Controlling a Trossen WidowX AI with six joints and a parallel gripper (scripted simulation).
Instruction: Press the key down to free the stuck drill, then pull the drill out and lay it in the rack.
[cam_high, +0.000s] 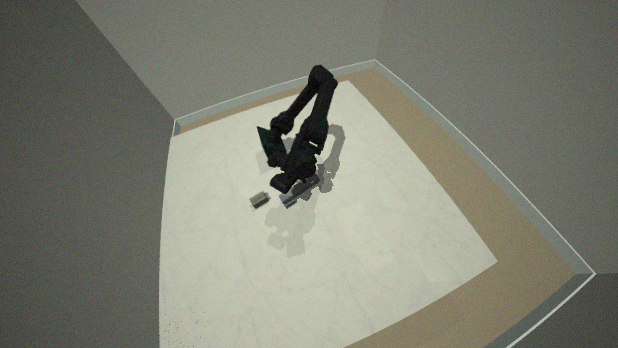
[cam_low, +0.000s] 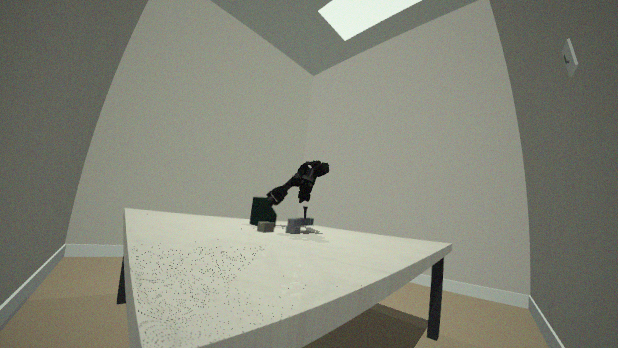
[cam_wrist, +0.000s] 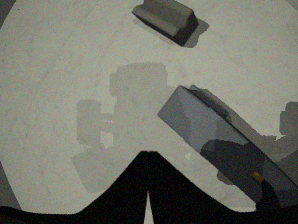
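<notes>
Now: gripper tip 8 cm to the right of the dark key, 5 cm above it and 3 cm past it. Round my gripper tip: grey rack: 13 cm to the right, 13 cm below, 7 cm behind; drill: 9 cm below, 3 cm to the left, 2 cm behind.
</notes>
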